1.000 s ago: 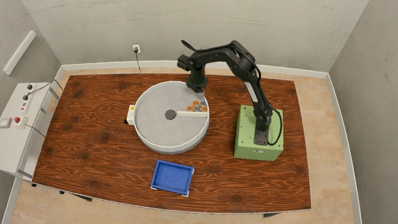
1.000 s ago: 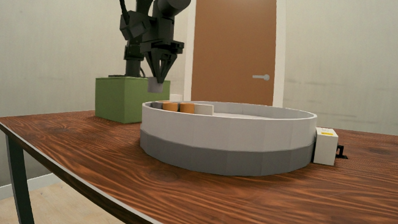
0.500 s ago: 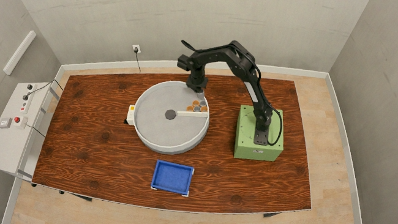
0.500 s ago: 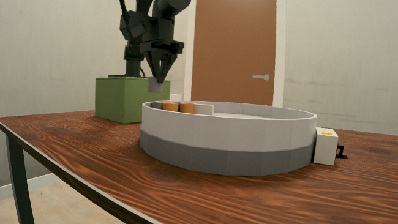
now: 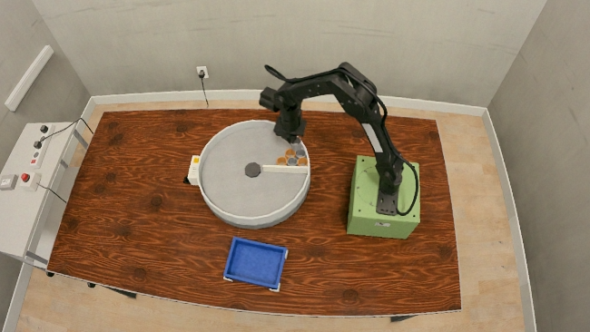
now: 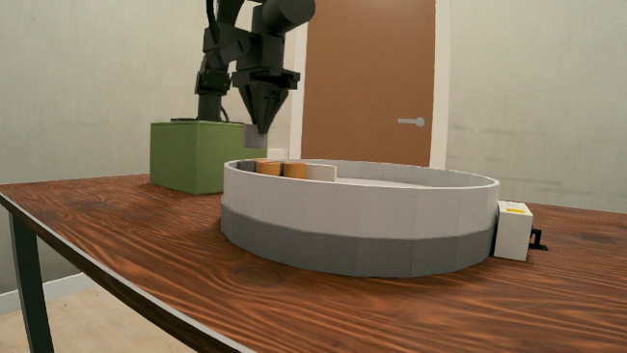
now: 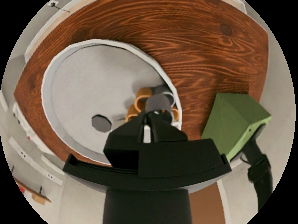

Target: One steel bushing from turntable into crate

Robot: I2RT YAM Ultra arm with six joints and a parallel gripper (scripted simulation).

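My hand is 440 mm to the right of the blue crate, 120 mm above it and 40 mm short of it. From my hand the other things lie so: round grey turntable: 130 mm ahead, 90 mm to the left, 90 mm below.
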